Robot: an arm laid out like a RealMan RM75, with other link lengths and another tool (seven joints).
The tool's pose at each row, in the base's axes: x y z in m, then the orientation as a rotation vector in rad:
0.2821, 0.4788, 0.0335, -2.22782, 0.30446, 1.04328
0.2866, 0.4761, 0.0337, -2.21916, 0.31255, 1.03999
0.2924, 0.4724, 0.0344, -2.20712, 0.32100, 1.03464
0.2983, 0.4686, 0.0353, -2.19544, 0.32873, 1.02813
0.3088, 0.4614, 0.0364, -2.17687, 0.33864, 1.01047
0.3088, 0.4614, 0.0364, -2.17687, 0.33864, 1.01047
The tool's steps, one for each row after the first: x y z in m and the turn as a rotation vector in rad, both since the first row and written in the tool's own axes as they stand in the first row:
0.0026, -0.0001, -0.0045, 0.01042, 0.00076, 0.00263
0.0057, -0.0002, -0.0107, 0.02456, 0.00158, 0.00410
0.0086, -0.0005, -0.0172, 0.03867, 0.00308, 0.00475
0.0143, -0.0003, -0.0286, 0.06330, 0.00941, 0.00143
0.0143, -0.0003, -0.0286, 0.06330, 0.00941, 0.00143

